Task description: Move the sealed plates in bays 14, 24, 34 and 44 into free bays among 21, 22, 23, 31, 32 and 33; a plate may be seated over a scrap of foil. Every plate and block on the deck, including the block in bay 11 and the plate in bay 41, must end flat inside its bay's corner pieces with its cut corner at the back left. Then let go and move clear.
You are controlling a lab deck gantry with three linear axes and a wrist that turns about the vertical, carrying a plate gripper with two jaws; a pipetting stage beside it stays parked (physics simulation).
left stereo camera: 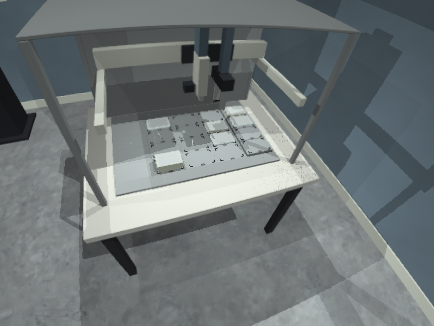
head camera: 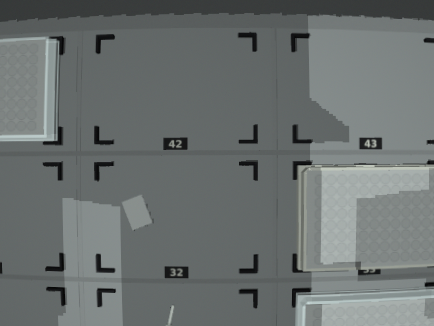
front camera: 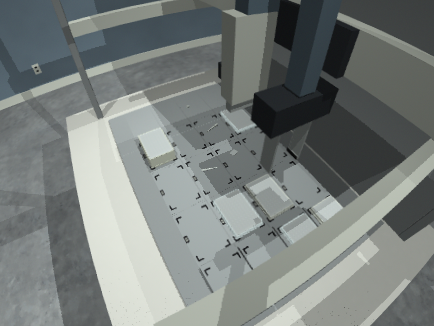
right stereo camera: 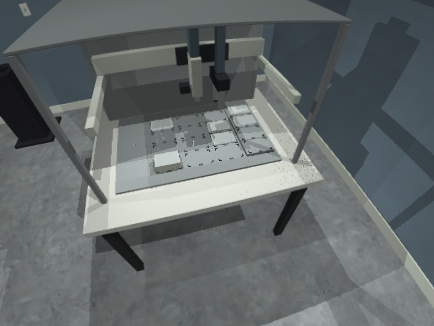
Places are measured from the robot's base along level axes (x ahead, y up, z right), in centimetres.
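Where they show: gripper, fingertip midpoint: (left stereo camera: 218, 105) (front camera: 279, 160) (right stereo camera: 218, 105); robot's base, link origin: (left stereo camera: 157, 173) (front camera: 140, 144) (right stereo camera: 156, 172).
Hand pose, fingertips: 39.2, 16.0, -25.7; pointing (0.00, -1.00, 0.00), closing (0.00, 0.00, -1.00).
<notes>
Each offset is from my fingertips to the centre of the thing, as dx, dy, dz. "spot": to the spot under its first point.
My gripper (front camera: 280, 161) (left stereo camera: 216, 96) is open and empty, raised above the back of the deck; the head view does not show it. One sealed plate @(+0.0, -15.3, +10.7) (front camera: 237, 212) (head camera: 367, 315) (left stereo camera: 222, 138) lies in bay 23. A cream-rimmed plate @(+0.0, -15.3, +0.0) (front camera: 272, 200) (head camera: 340, 220) (left stereo camera: 216, 126) lies in bay 33, its cut corner at the back left. Two plates stand in bay 34 @(spot: +13.7, -13.1, +1.0) (front camera: 298, 231) (right stereo camera: 245, 120) and bay 44 @(spot: +13.4, -13.1, -10.1) (front camera: 327, 210) (right stereo camera: 238, 109). The plate @(-32.8, -15.3, -10.7) (front camera: 237, 120) (head camera: 20, 90) in bay 41 and the tall block @(-32.8, -13.9, +21.4) (front camera: 156, 142) (left stereo camera: 168, 159) in bay 11 lie flat.
A foil scrap @(-19.6, -16.0, -0.4) (front camera: 233, 152) (head camera: 136, 212) lies in bay 32. A thin pale stick @(-17.2, -15.7, +9.9) (front camera: 209, 169) (head camera: 170, 316) lies in bay 22. Another stick @(-33.5, -15.7, +0.0) (front camera: 212, 127) lies near bay 41's plate. The parked pipetting stage (front camera: 246, 60) (left stereo camera: 201, 75) hangs left of the gripper.
</notes>
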